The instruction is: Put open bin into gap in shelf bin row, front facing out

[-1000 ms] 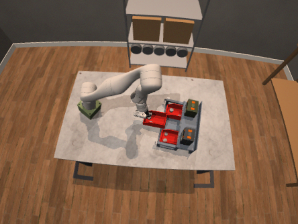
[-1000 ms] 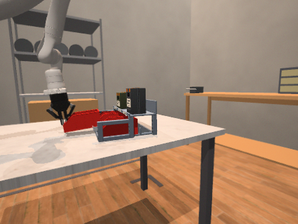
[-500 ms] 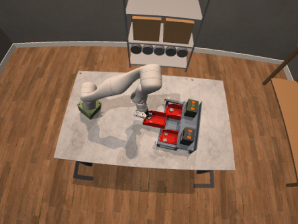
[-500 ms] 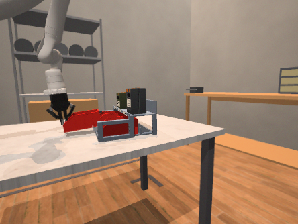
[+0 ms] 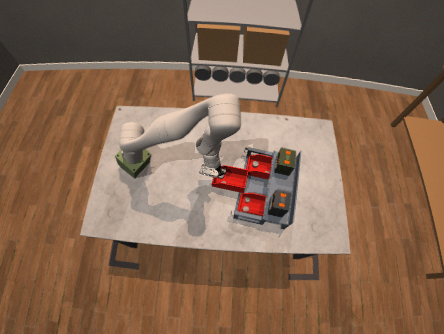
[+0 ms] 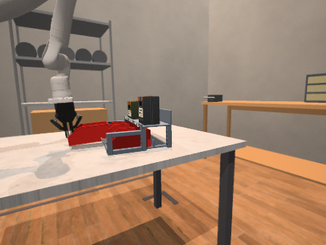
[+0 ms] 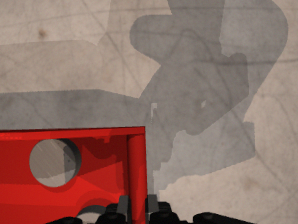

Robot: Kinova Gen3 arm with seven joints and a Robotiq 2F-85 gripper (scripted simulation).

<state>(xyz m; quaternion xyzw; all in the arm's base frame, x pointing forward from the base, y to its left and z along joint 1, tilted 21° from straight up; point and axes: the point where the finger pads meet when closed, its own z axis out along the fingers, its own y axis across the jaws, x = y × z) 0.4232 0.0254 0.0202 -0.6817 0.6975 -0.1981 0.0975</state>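
My hand is 5 cm short of the grey round part, 3 cm to the left of it and 3 cm above it. Also, from my hand: black tool case: 33 cm ahead, 13 cm to the right, 10 cm above; then grey shelf: 27 cm ahead, 1 cm to the right, 1 cm above.
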